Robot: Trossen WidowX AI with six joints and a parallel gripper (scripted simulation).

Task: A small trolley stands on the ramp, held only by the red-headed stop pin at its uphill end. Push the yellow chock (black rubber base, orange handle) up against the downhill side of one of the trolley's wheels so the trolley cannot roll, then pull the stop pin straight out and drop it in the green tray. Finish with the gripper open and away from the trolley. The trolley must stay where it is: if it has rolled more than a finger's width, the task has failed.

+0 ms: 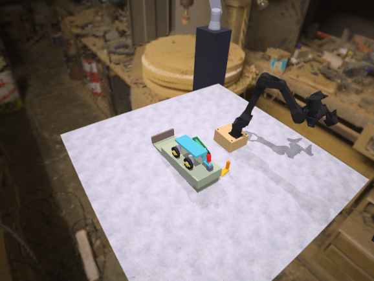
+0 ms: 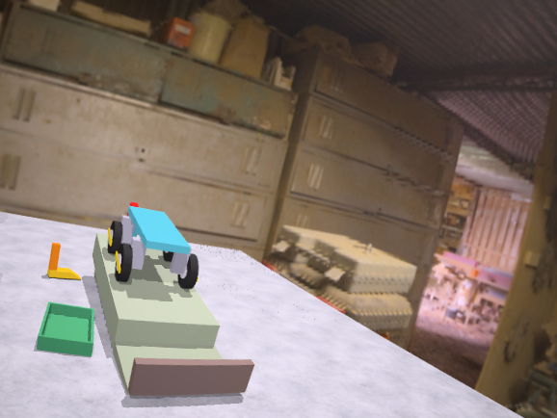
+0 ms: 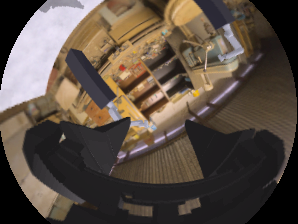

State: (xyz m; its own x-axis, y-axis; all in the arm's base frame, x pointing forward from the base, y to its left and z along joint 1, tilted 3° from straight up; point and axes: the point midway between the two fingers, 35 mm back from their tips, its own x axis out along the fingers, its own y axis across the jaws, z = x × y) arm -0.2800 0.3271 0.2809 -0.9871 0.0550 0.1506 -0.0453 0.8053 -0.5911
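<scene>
The yellow chock lies 540 mm ahead of my gripper tip, 320 mm below it and 220 mm to the right of it. The rest, counted from my gripper tip: red-headed stop pin 650 mm ahead, 240 mm to the right, 200 mm below; then blue trolley 660 mm ahead, 360 mm to the right, 220 mm below; then green tray 520 mm ahead, 460 mm to the right, 350 mm below.
</scene>
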